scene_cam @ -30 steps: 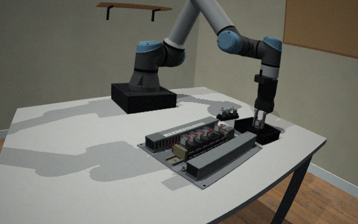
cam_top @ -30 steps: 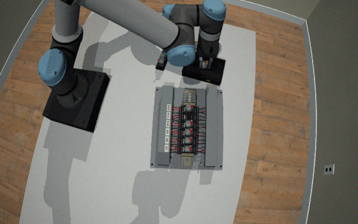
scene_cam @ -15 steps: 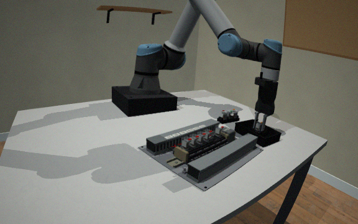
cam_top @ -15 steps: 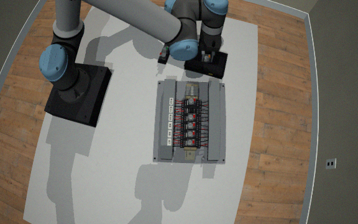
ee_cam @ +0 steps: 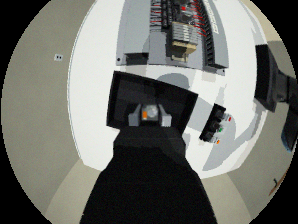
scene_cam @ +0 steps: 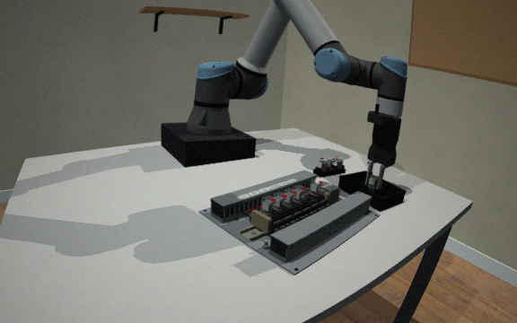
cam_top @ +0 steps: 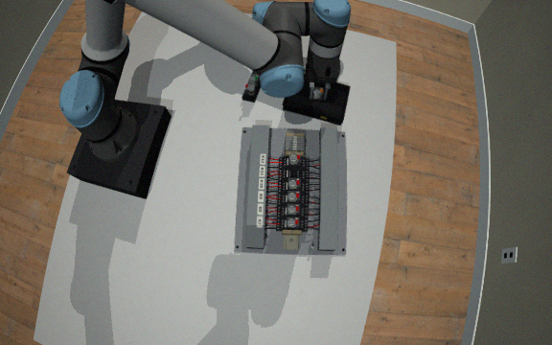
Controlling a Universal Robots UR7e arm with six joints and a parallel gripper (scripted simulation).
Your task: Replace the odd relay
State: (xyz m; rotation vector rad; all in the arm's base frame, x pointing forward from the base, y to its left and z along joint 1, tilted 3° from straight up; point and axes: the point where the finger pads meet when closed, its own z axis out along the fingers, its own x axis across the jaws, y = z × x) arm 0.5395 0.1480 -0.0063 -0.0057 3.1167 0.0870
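Now: the black tray 3 cm below my hand.
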